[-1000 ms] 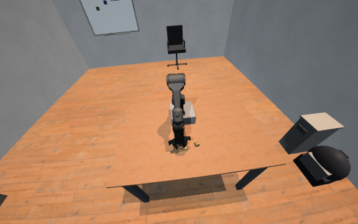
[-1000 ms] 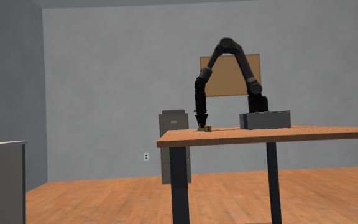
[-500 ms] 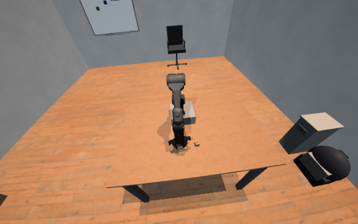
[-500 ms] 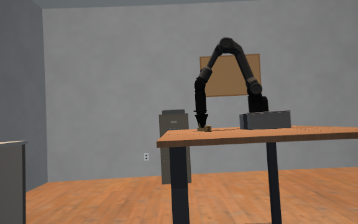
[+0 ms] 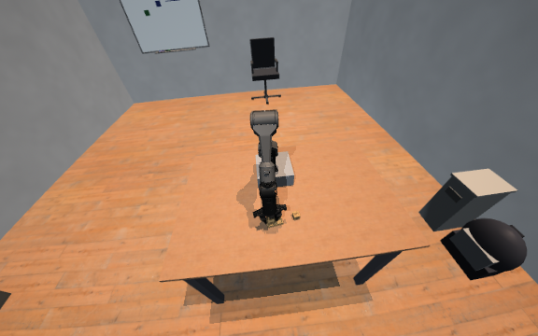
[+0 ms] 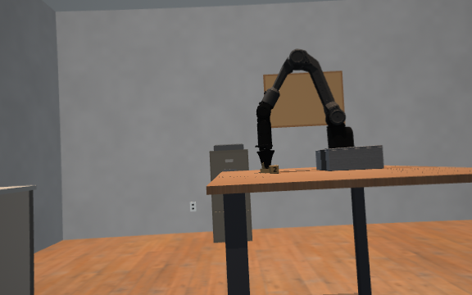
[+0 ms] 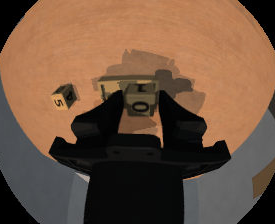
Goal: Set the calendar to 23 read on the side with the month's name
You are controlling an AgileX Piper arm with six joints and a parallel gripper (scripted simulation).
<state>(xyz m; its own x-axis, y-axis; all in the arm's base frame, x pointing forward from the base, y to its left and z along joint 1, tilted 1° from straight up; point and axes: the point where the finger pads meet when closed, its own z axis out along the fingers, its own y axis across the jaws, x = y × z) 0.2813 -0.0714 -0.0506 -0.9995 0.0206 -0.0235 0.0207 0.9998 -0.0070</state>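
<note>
The tan calendar cube lies right at my hand. Also, from my hand: tan calendar tray (2 cm to the left, 2 cm below).
</note>
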